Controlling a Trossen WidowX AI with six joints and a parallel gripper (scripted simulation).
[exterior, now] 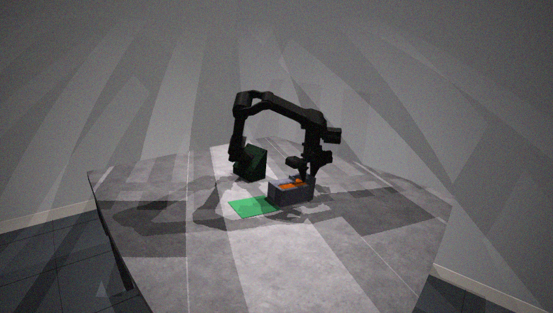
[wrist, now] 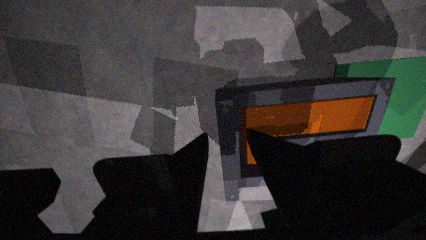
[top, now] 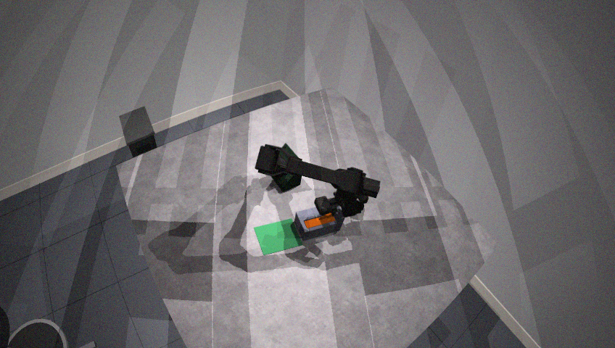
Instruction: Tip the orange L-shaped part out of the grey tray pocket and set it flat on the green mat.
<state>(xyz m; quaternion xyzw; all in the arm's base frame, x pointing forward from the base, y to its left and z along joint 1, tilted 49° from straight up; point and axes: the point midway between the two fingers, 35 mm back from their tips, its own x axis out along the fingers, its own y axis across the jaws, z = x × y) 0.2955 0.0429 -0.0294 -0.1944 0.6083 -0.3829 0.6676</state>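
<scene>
The orange L-shaped part is 20 mm behind my gripper tip, 50 mm to the right of it and 10 mm below it. Also, from my gripper tip: green mat: 70 mm behind, 210 mm to the right, 80 mm below.
</scene>
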